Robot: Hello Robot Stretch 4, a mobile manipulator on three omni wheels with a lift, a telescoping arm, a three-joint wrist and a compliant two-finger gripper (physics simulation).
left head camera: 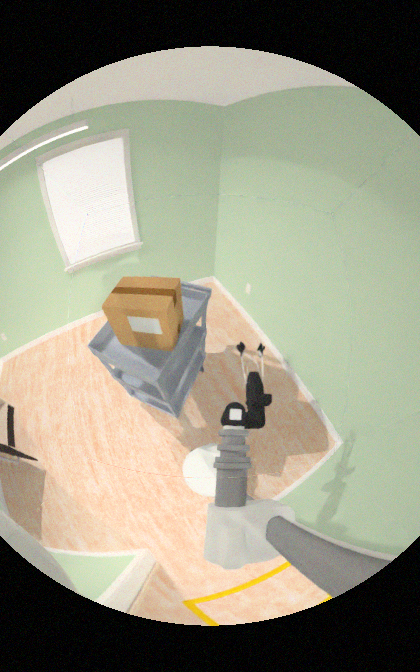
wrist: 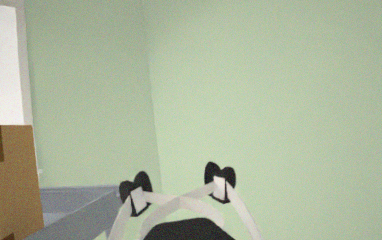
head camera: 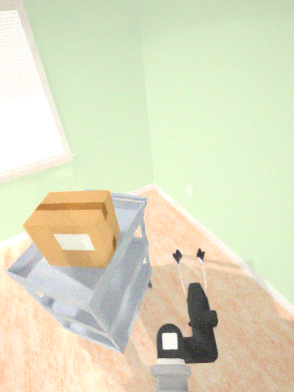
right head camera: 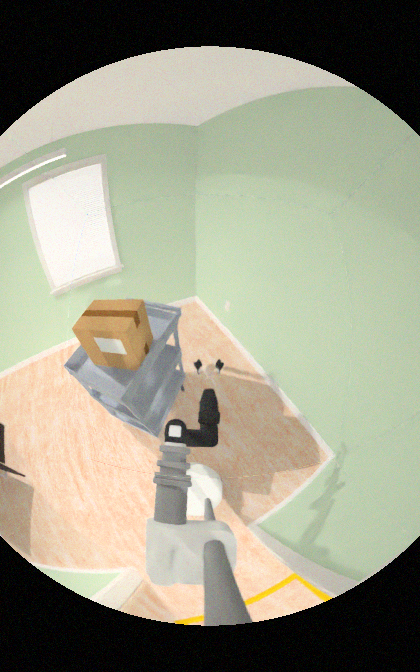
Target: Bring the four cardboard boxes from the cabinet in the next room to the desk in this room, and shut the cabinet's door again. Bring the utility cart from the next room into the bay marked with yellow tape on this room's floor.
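The grey utility cart (head camera: 111,282) (left head camera: 172,367) (right head camera: 137,387) (wrist: 80,215) stands ahead and to the left, near the room's corner. A large brown carton (head camera: 75,220) (left head camera: 145,310) (right head camera: 112,332) (wrist: 17,185) with a white label sits on its top tray. My gripper (head camera: 189,256) (left head camera: 251,348) (right head camera: 209,366) (wrist: 178,180) is open and empty, to the right of the cart and apart from it. Yellow tape (left head camera: 240,590) (right head camera: 296,577) shows on the floor at the bottom of both side head views. The desk and the four small boxes do not show.
Green walls meet in a corner behind the cart, with a window (left head camera: 90,205) (right head camera: 72,227) to the left. A pale doorway edge (left head camera: 127,582) shows at the lower left. A partly cut-off object with dark bars (left head camera: 11,425) (right head camera: 2,442) stands at the left edge.
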